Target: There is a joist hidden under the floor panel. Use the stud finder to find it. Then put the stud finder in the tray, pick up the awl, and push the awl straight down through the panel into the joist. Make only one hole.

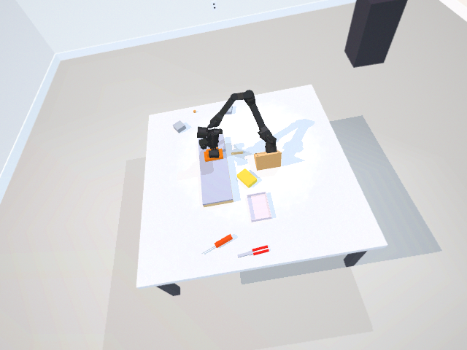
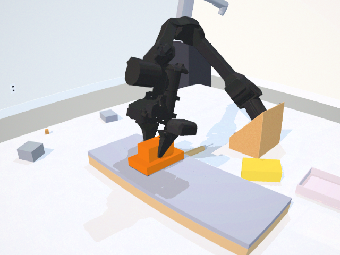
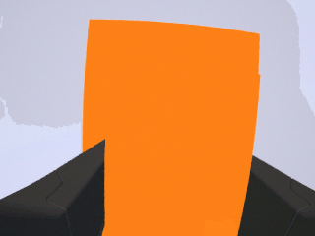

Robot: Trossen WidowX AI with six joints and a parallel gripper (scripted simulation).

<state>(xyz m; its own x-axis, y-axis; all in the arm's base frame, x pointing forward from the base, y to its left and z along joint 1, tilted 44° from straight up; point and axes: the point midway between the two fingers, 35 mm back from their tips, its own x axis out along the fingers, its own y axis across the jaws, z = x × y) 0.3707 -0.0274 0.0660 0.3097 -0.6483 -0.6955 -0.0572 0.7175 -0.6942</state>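
Now: the pale pink tray 390 mm to the left of my gripper tip, 250 mm behind it and 50 mm below it. Also, from my gripper tip: orange stud finder: 20 mm behind, 20 mm above; yellow block: 210 mm behind, 190 mm to the left, 50 mm below; awl: 200 mm behind, 60 mm below, 20 mm to the right.
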